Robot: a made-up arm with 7 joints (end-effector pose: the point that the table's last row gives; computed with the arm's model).
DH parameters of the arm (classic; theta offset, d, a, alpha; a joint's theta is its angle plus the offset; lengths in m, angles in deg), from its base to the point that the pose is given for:
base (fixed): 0 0 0 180
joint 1: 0 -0.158 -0.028 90
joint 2: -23.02 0 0.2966 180
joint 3: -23.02 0.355 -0.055 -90
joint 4: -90 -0.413 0.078 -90
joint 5: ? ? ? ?
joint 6: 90 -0.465 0.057 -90
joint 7: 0 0.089 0.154 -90
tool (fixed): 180 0.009 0 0
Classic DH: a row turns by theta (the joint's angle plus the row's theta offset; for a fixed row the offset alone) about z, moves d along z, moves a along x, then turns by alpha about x.
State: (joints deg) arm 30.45 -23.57 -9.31 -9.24 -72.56 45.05 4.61
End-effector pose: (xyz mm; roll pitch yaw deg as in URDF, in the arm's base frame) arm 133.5 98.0 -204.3 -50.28 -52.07 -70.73
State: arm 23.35 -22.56 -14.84 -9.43 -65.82 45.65 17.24
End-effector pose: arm 83.0 170.2 -107.0 -40.39 -34.99 -76.09
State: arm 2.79 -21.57 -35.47 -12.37 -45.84 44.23 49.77
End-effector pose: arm -17.5 192.1 241.3 -45.58 15.48 -80.23
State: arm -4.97 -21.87 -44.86 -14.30 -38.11 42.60 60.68
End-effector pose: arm 0.4 150.6 360.9 -57.64 30.17 -88.22
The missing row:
joint 5: 0 -0.188 -0.067 -90
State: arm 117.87 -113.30 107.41 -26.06 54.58 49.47 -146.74
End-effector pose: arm -495.0 402.6 644.4 -86.75 17.02 -107.74
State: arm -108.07 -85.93 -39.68 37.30 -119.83 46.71 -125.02
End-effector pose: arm 218.3 282.5 -197.8 130.86 78.08 159.45
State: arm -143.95 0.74 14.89 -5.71 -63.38 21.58 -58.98
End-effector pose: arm -34.9 41.6 -235.2 -107.93 -42.05 -157.99
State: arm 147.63 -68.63 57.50 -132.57 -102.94 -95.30 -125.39
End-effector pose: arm -369.9 126.1 1034.3 148.20 -17.24 76.44
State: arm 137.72 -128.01 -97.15 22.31 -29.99 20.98 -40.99
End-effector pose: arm 293.6 546.5 -107.8 -81.69 -66.90 -73.15
